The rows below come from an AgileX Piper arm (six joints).
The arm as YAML. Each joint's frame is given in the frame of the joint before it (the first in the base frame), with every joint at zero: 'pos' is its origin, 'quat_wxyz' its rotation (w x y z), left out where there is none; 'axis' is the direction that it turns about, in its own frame. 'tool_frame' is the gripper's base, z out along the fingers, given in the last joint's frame.
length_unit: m
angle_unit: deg
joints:
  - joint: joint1
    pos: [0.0, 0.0, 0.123]
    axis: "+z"
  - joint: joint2
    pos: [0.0, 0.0, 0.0]
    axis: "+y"
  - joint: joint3
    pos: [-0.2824, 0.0, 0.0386]
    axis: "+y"
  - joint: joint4
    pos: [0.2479, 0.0, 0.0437]
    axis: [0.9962, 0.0, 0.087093]
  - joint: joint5
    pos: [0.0, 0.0, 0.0]
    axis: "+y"
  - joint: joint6
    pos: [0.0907, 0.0, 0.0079]
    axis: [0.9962, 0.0, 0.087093]
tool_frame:
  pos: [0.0, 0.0, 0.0]
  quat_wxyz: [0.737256, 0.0, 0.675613, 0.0]
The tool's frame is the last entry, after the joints.
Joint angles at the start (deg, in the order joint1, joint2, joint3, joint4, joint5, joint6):
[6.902 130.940 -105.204 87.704 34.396 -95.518]
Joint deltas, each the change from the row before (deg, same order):
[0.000 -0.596 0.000 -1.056 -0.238 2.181]
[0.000 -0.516 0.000 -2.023 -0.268 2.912]
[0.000 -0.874 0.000 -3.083 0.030 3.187]
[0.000 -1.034 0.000 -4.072 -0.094 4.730]
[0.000 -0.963 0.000 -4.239 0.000 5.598]
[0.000 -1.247 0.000 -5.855 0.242 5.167]
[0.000 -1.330 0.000 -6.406 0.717 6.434]
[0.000 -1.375 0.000 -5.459 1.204 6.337]
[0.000 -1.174 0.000 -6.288 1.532 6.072]
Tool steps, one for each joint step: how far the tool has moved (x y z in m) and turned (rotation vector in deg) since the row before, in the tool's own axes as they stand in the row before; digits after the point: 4 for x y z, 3 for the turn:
[-0.0039 0.0007 -0.0025 0.259 0.123 0.973]
[-0.0024 0.0006 -0.0022 0.284 0.715 0.947]
[-0.0042 0.0017 -0.0038 0.096 0.998 0.144]
[-0.0045 0.0016 -0.0047 0.408 1.394 0.782]
[-0.0036 0.0014 -0.0047 0.523 1.516 1.557]
[-0.0040 0.0019 -0.0064 0.792 2.161 -0.346]
[-0.0035 0.0020 -0.0074 0.837 2.500 0.472]
[-0.0037 0.0026 -0.0081 0.608 2.175 1.209]
[-0.0009 0.0015 -0.0073 1.016 2.954 0.476]

